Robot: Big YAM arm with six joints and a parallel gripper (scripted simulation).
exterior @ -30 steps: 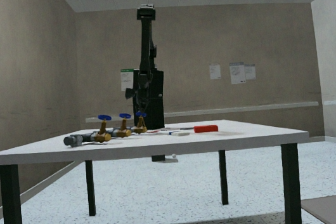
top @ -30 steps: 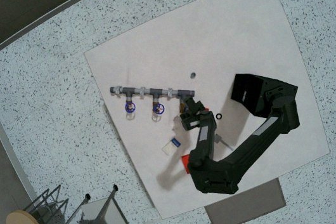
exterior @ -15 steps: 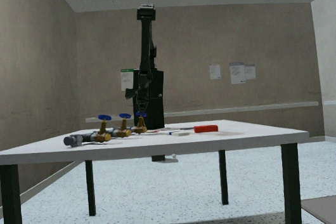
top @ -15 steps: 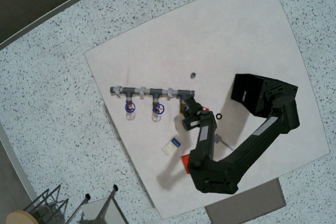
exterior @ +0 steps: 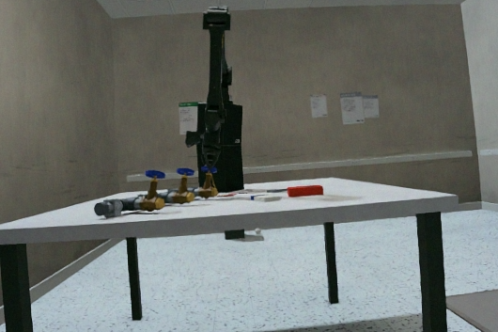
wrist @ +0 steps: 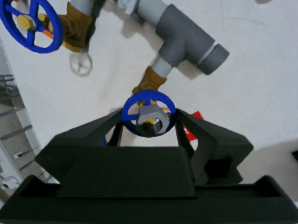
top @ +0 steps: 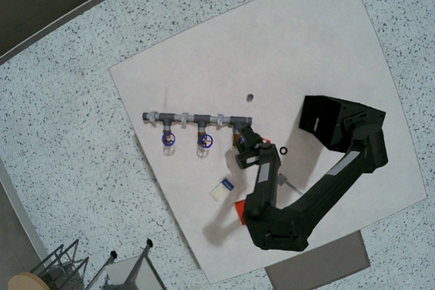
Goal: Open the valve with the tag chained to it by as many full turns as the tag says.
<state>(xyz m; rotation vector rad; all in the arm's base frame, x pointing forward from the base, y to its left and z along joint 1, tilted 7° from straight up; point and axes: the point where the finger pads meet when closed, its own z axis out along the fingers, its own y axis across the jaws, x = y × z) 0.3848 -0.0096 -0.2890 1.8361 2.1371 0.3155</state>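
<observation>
My hand is 11 cm above the red tag, 7 cm to the right of it and 7 cm past it. Also, from my hand: grey object (18 cm to the right, 11 cm below, 10 cm behind); then red block (35 cm to the left, 11 cm ahead, 10 cm below); then grey tool (29 cm to the left, 12 cm behind, 11 cm below).
</observation>
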